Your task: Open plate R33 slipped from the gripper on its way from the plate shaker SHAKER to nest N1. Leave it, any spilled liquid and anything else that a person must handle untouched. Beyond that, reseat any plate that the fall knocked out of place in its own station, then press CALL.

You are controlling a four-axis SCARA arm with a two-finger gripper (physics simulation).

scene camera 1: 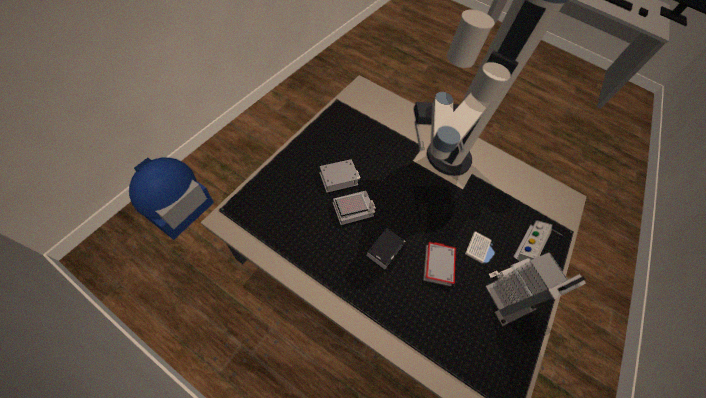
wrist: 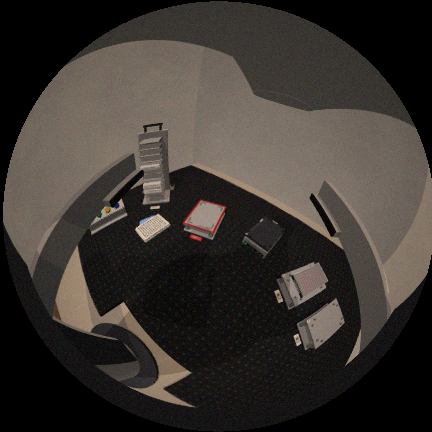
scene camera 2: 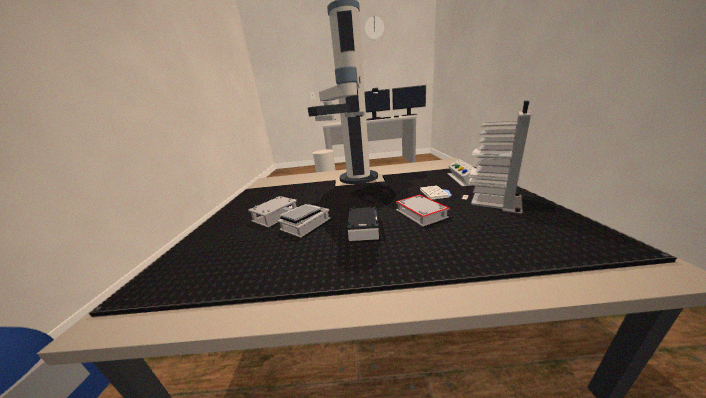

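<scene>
A white well plate lies on the mat, with a blue patch beside and partly under it. A plate with pinkish wells rests visibly tilted on a grey nest. A dark-topped device stands beside it; its label is unreadable. The button box has white, green, yellow and blue buttons. My gripper is open and empty, high by the arm's column.
A bare grey nest stands beside the tilted plate's nest. A red-edged nest stands between the dark device and the white plate. A tall rack holding several plates stands near the button box.
</scene>
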